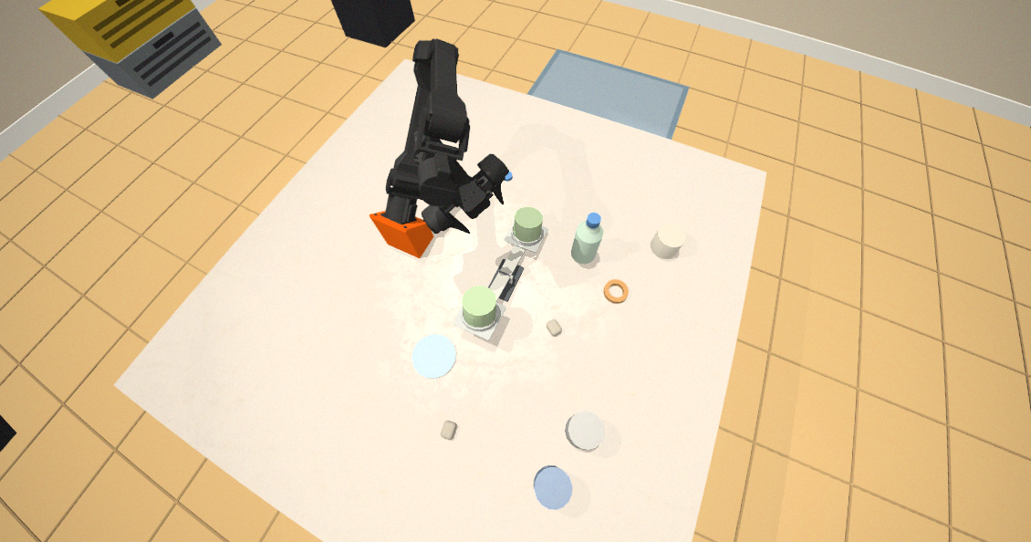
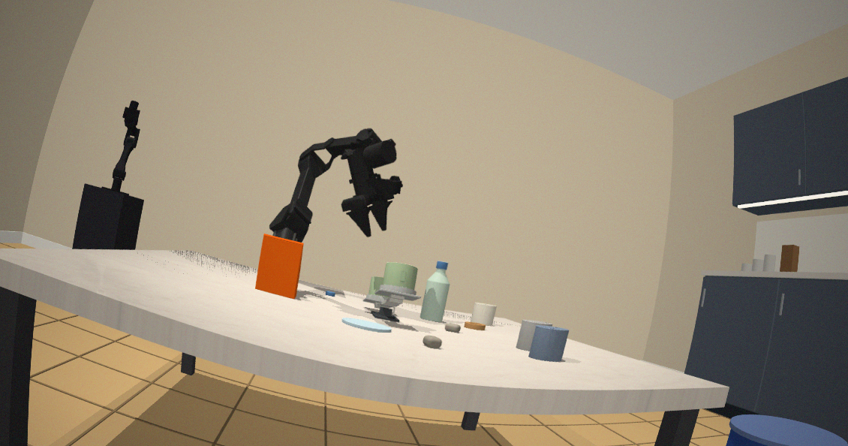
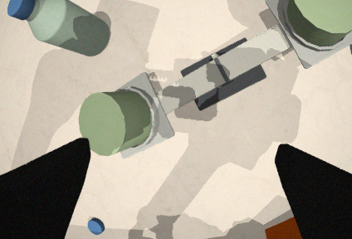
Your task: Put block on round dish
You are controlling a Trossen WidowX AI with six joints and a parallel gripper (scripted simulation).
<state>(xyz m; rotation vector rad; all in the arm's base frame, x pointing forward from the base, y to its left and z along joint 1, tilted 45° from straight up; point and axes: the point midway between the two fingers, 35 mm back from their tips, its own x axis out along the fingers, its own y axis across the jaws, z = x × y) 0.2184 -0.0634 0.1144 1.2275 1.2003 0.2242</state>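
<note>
Now: the pale teal block 5 cm ahead of my gripper tip, 10 cm to the left of it and 16 cm below it. Also, from my gripper tip: blue disc (9 cm behind, 26 cm to the left, 20 cm below); then round light-blue dish (1 cm behind, 28 cm to the right, 20 cm below); then green bottle (20 cm ahead, 12 cm to the left, 9 cm below).
</note>
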